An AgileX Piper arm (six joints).
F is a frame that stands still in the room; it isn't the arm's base.
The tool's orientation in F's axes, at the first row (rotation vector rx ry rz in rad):
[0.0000, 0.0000, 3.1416]
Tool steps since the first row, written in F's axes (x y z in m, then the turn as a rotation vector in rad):
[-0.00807, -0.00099, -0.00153, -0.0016, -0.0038, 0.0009]
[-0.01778, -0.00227, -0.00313, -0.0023, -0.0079, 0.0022]
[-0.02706, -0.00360, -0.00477, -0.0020, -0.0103, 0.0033]
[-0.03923, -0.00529, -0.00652, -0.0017, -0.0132, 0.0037]
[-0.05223, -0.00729, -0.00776, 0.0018, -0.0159, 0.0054]
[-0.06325, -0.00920, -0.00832, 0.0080, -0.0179, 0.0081]
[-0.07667, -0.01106, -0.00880, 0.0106, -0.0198, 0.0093]
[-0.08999, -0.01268, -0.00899, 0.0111, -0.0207, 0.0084]
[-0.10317, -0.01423, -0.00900, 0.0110, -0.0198, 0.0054]
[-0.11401, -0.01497, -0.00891, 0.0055, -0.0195, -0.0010]
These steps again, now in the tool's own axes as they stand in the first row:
[0.00807, 0.00099, -0.00153, 0.0016, 0.0038, 0.0009]
[0.01778, 0.00227, -0.00313, 0.0023, 0.0079, 0.0022]
[0.02706, 0.00360, -0.00477, 0.0020, 0.0103, 0.0033]
[0.03923, 0.00529, -0.00652, 0.0017, 0.0132, 0.0037]
[0.05223, 0.00729, -0.00776, -0.0018, 0.0159, 0.0054]
[0.06325, 0.00920, -0.00832, -0.0080, 0.0179, 0.0081]
[0.07667, 0.01106, -0.00880, -0.0106, 0.0198, 0.0093]
[0.08999, 0.01268, -0.00899, -0.0111, 0.0207, 0.0084]
[0.10317, 0.01423, -0.00900, -0.0110, 0.0198, 0.0054]
[0.11401, 0.01497, -0.00891, -0.0055, 0.0195, -0.0010]

